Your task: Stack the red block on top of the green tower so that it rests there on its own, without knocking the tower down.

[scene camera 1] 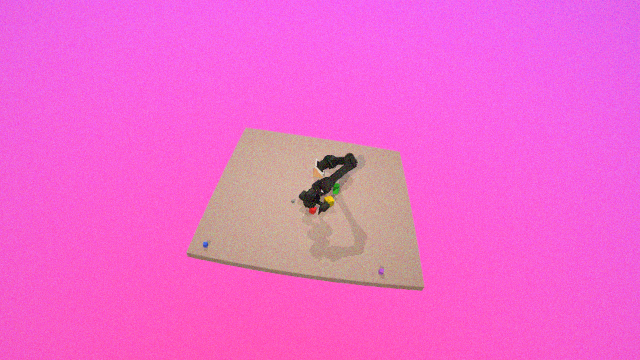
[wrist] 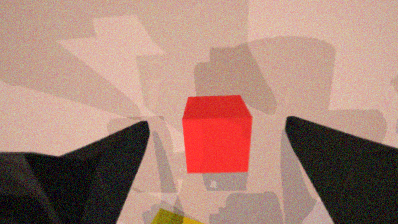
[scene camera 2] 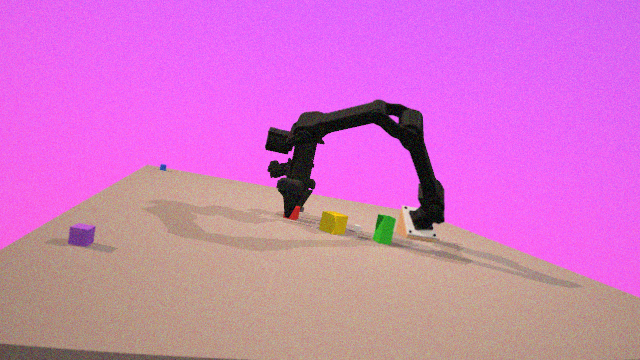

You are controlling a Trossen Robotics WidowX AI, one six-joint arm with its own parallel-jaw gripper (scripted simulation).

Labels:
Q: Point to a red block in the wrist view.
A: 217, 130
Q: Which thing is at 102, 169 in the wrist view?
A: My gripper.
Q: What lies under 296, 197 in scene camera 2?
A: My gripper.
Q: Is my gripper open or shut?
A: Open.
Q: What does my gripper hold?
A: Nothing.

